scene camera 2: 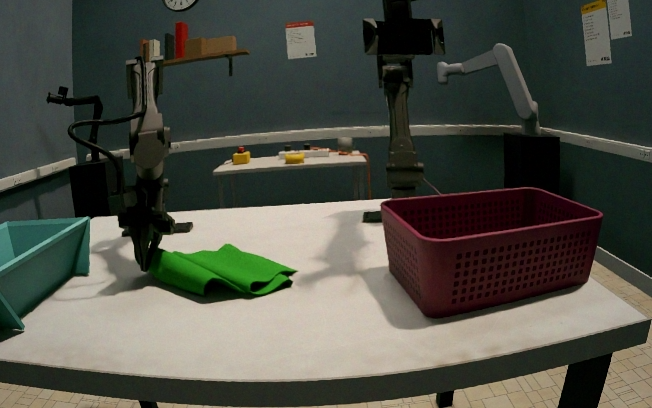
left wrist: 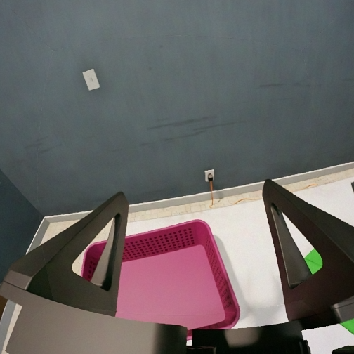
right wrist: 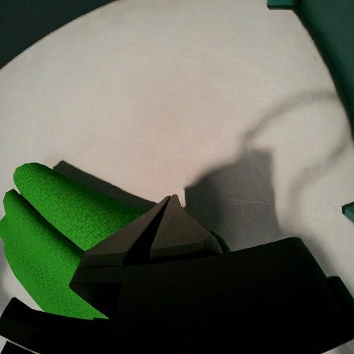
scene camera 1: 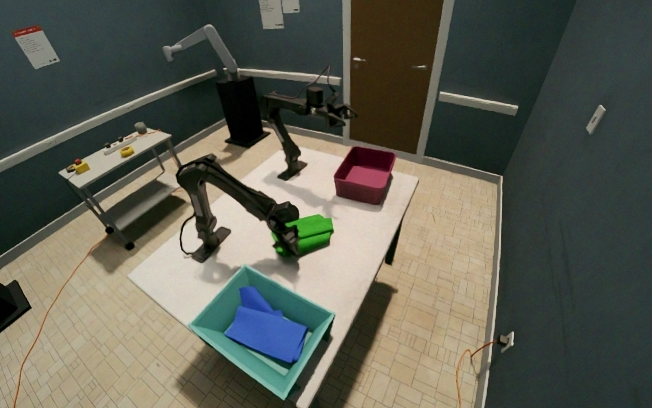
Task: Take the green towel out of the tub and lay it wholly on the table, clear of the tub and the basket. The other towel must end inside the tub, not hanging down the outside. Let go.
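The green towel [scene camera 1: 315, 228] [scene camera 2: 225, 267] [right wrist: 75, 212] lies folded and rumpled on the table [scene camera 1: 345, 270] [scene camera 2: 325, 340] [right wrist: 125, 100], between the tub and the basket and apart from both. Part of it shows in the left wrist view [left wrist: 314, 261]. My right gripper [scene camera 1: 292, 251] [scene camera 2: 144, 269] [right wrist: 173, 201] is shut on its edge, low over the table. A blue towel [scene camera 1: 267, 332] lies folded inside the teal tub [scene camera 1: 295, 301] [scene camera 2: 45, 257], none of it over the rim. My left gripper [scene camera 1: 351, 119] [scene camera 2: 404, 36] [left wrist: 191, 192] is open and empty, high up near the basket.
The magenta basket [scene camera 1: 362, 191] [scene camera 2: 520, 270] [left wrist: 227, 290] stands on the table, empty, at the picture's right in scene camera 2. The teal tub is at the opposite end of the table. A side cart [scene camera 1: 120, 152] stands behind the arms.
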